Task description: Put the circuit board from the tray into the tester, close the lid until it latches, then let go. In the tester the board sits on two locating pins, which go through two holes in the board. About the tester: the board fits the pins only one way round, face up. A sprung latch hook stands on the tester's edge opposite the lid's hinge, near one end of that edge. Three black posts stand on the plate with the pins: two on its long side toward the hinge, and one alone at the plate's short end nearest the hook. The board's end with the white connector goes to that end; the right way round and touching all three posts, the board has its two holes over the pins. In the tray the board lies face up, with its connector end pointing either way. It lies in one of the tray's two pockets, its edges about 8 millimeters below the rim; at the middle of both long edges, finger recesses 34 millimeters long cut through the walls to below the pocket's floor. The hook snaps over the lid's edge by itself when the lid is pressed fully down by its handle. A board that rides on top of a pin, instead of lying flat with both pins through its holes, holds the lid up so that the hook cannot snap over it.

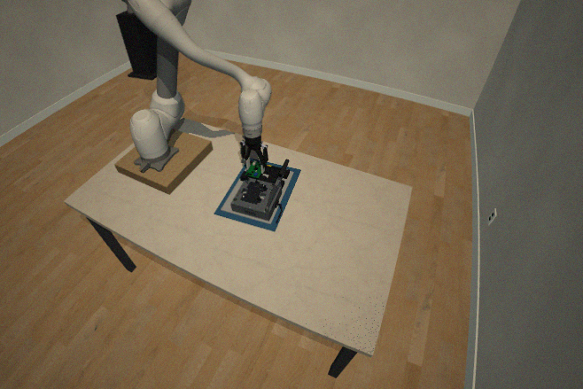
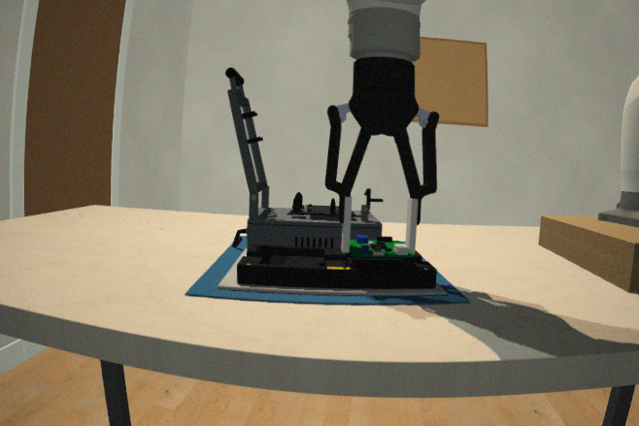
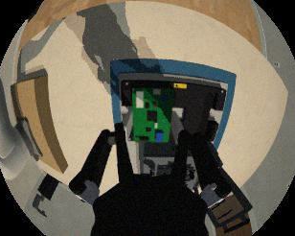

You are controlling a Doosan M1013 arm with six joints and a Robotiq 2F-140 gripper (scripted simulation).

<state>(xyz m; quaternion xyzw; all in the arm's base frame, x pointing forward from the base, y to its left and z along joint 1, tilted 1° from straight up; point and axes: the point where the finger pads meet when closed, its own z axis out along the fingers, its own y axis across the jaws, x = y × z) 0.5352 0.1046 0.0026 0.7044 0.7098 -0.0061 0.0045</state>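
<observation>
My gripper is now 9 cm short of the grey tester, 13 cm to the left of it and 5 cm below it. Also, from my hand: green circuit board 2 cm below; latch hook 11 cm to the right, 2 cm above; tester lid 19 cm ahead, 17 cm to the right, 12 cm above.
</observation>
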